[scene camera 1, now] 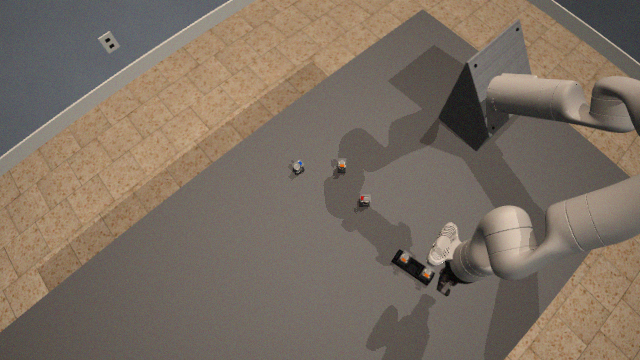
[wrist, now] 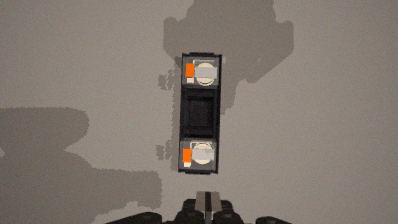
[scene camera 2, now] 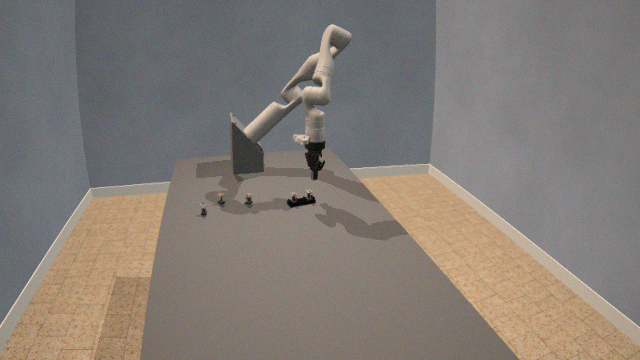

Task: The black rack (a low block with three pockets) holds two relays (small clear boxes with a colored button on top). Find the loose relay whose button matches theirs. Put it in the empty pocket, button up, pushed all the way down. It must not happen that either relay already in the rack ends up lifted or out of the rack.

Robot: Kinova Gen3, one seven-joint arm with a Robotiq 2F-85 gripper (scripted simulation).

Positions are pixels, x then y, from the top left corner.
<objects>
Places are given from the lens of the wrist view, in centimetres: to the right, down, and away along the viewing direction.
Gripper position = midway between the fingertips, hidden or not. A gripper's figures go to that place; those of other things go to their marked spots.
my gripper (wrist: 207, 207): 0, 6, 16
black rack (wrist: 199, 109): 0, 0, 25
</objects>
